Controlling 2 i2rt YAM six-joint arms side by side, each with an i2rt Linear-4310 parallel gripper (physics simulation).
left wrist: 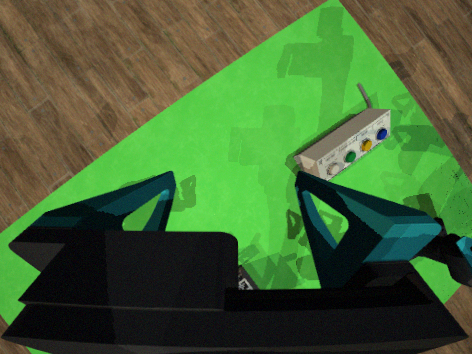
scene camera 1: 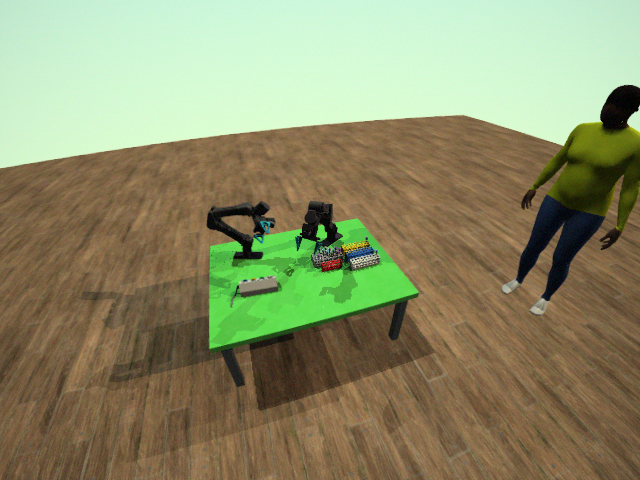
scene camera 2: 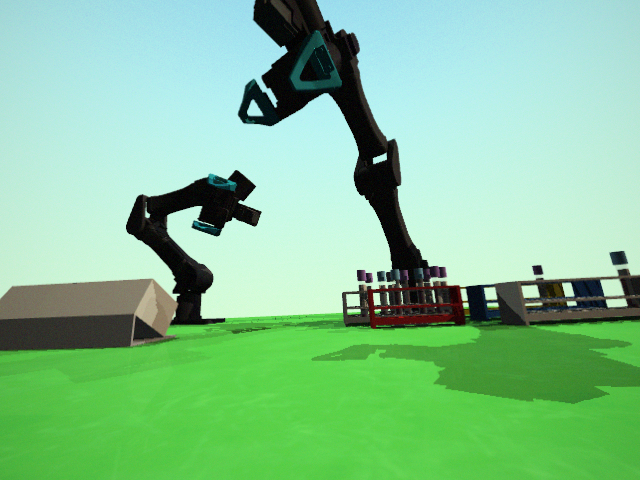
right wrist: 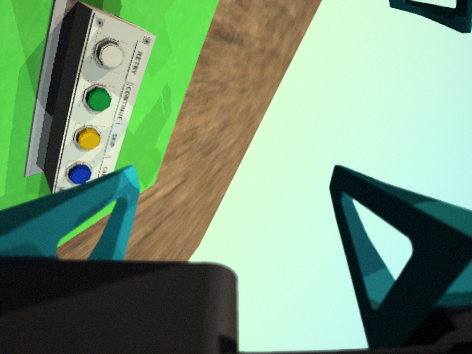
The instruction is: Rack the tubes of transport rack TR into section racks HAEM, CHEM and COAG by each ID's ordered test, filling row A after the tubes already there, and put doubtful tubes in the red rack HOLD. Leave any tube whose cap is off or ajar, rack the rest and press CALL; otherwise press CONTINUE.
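Places are measured from the left arm's base along level axes (x ahead, y left, z up), in millimetres.
Pixels of known places: left gripper, fingertip midpoint: [left wrist: 235, 177] [scene camera 1: 305, 253] [scene camera 2: 263, 103]; right gripper, fingertip midpoint: [scene camera 1: 264, 238] [scene camera 2: 204, 206] [right wrist: 234, 176]; left arm's base, origin of the base link: [scene camera 1: 331, 240]; right arm's base, origin of the base link: [scene camera 1: 248, 255] [scene camera 2: 187, 323].
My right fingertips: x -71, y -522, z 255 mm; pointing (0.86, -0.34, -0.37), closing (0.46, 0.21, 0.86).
For each thing: its top centre in the pictures, then the offset to it from my right fingertips. "*": a spot on its surface instead. Level surfaces: height alone.
- grey transport rack, surface spot: [scene camera 2: 345, 308] [scene camera 1: 314, 264] * 226 mm down, 200 mm ahead, 217 mm left
- red rack, middle of its top: [scene camera 2: 411, 287] [scene camera 1: 331, 262] 198 mm down, 288 mm ahead, 284 mm left
- button box, middle of its top: [right wrist: 119, 125] [scene camera 2: 91, 283] [left wrist: 359, 140] [scene camera 1: 257, 278] 171 mm down, 87 mm ahead, 151 mm right
- green table, its level: 255 mm down
- cable, surface spot: [left wrist: 364, 95] * 250 mm down, 62 mm ahead, 325 mm right
My left gripper [scene camera 1: 307, 250] [scene camera 2: 276, 93] [left wrist: 235, 177] is open and empty, high above the table in front of the racks. My right gripper [scene camera 1: 263, 232] [scene camera 2: 212, 205] [right wrist: 234, 176] is open and empty, raised at the left. The grey transport rack [scene camera 1: 314, 260] [scene camera 2: 345, 308] holds several upright tubes with purple and grey-blue caps; cap seating and IDs are too small to tell. The red rack [scene camera 1: 331, 265] [scene camera 2: 413, 319] stands before it. Right of them are yellow [scene camera 1: 355, 247], blue [scene camera 1: 360, 253] and white [scene camera 1: 364, 260] racks. The button box [scene camera 1: 258, 286] [scene camera 2: 67, 302] [left wrist: 345, 135] [right wrist: 107, 75] has white, green, yellow and blue buttons.
The green table [scene camera 1: 310, 310] has its front edge beyond the button box in the left wrist view. A cable [left wrist: 364, 95] leaves the box. A person [scene camera 1: 594, 175] stands at the right, off the table. One finger of the left gripper shows at the right wrist view's top right.
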